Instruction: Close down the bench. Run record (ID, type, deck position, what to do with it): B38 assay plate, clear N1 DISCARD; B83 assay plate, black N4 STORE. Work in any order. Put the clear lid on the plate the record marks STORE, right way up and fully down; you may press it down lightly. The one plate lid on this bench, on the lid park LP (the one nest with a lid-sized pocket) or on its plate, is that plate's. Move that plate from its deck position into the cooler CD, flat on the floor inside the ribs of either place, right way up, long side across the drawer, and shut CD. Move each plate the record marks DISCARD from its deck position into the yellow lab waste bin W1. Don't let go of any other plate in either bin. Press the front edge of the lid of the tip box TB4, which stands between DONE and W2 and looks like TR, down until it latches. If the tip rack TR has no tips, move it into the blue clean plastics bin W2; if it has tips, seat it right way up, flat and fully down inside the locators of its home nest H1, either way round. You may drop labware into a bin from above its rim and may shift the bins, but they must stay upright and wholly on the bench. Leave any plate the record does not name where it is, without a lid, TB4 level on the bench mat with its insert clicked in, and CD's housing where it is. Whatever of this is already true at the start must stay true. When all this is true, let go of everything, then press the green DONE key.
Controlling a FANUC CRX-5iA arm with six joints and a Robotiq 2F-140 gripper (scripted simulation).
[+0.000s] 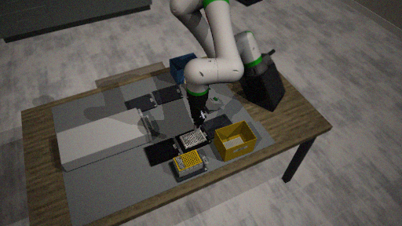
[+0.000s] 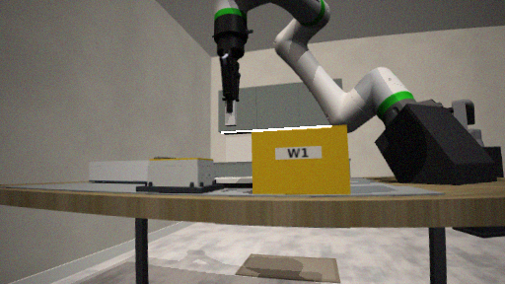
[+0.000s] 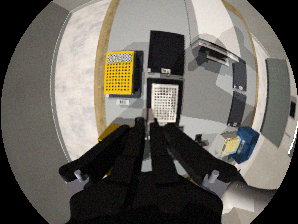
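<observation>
Now: hand 260 mm past the DONE key block, 170 mm to the left of it and 140 mm above it. From my hand the other things lie so: yellow bin W1: 160 mm below, 160 mm behind, 120 mm to the left; then yellow tip rack TR: 140 mm below, 100 mm ahead, 60 mm to the left; then pale well plate: 170 mm below, 50 mm to the right, 20 mm behind.
</observation>
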